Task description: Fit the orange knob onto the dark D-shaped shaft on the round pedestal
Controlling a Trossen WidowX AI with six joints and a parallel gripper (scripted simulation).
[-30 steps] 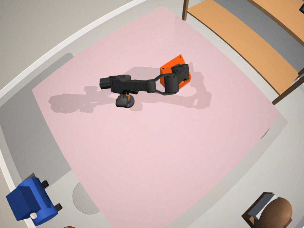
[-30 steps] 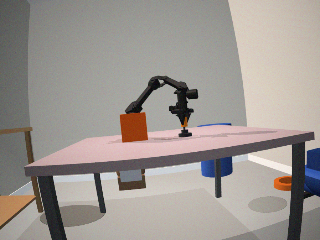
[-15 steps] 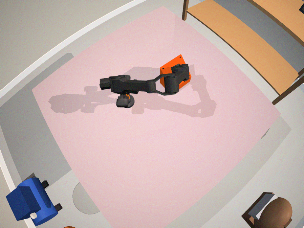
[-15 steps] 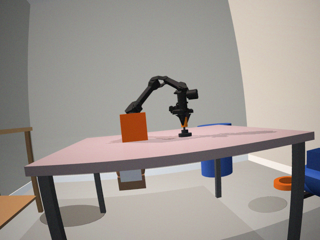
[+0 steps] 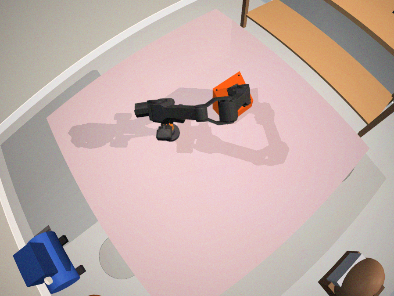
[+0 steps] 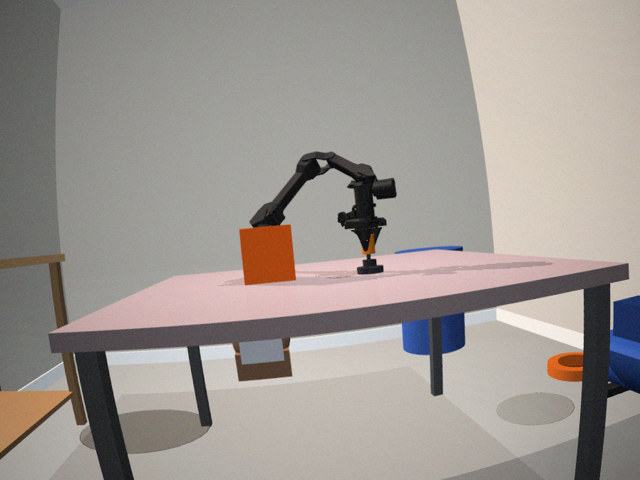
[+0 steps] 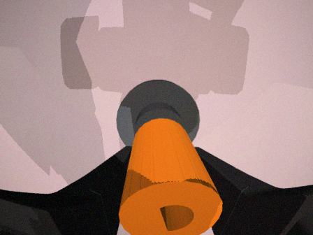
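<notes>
Right now the orange knob is 20 mm above my gripper tip. The rest, counted from my gripper tip: pedestal 40 mm below.
</notes>
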